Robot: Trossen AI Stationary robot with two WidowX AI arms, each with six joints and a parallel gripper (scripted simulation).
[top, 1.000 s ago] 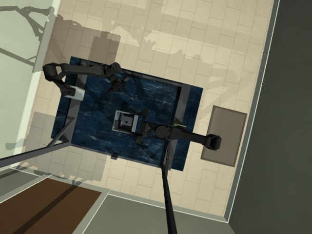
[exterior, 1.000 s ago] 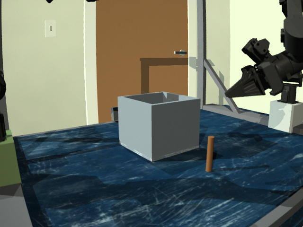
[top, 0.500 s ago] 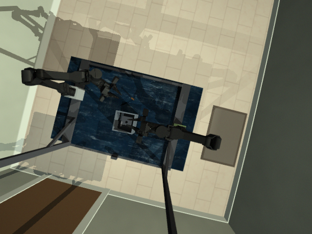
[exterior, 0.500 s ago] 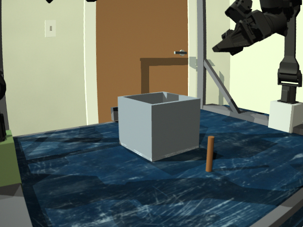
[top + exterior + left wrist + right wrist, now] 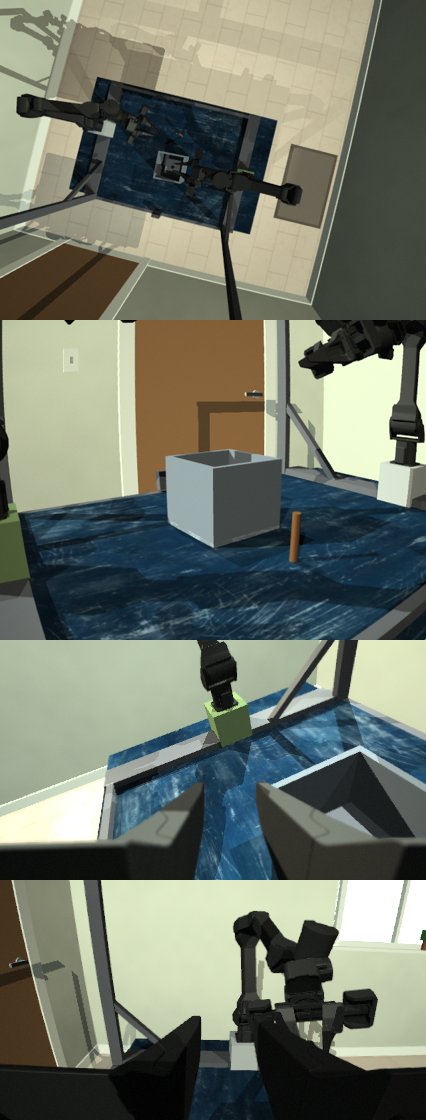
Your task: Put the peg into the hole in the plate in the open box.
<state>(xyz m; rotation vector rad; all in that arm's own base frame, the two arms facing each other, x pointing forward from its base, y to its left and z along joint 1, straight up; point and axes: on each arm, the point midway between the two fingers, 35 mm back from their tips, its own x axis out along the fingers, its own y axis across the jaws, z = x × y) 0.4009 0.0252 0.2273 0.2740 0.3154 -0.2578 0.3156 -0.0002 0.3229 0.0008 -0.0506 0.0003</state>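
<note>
Now: the orange peg 16 cm ahead of my right hand, 13 cm to the left of it and 39 cm below it. From my right hand the other things lie so: grey plate (4 cm behind, 11 cm to the left, 38 cm below).
</note>
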